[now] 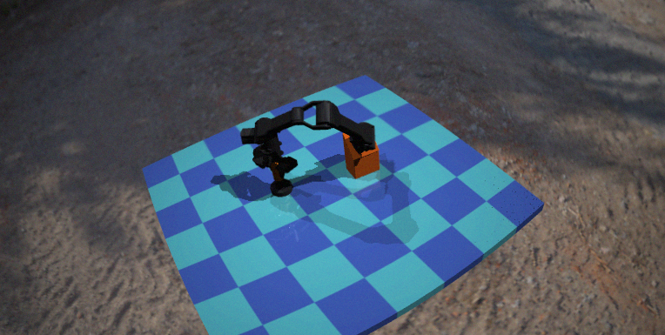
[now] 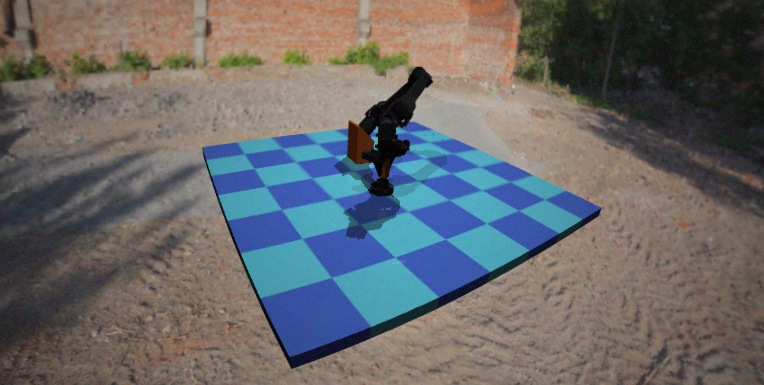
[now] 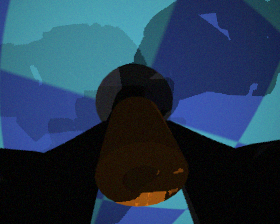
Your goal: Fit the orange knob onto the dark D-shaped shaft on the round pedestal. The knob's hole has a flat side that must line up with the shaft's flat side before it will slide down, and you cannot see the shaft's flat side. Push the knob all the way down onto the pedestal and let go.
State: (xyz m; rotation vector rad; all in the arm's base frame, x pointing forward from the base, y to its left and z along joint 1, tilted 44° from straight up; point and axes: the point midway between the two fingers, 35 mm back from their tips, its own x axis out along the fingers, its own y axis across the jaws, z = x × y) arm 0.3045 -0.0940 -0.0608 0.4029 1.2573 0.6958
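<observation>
The orange knob lies 20 mm above my gripper tip. The rest, counted from my gripper tip: pedestal (40 mm below).
</observation>
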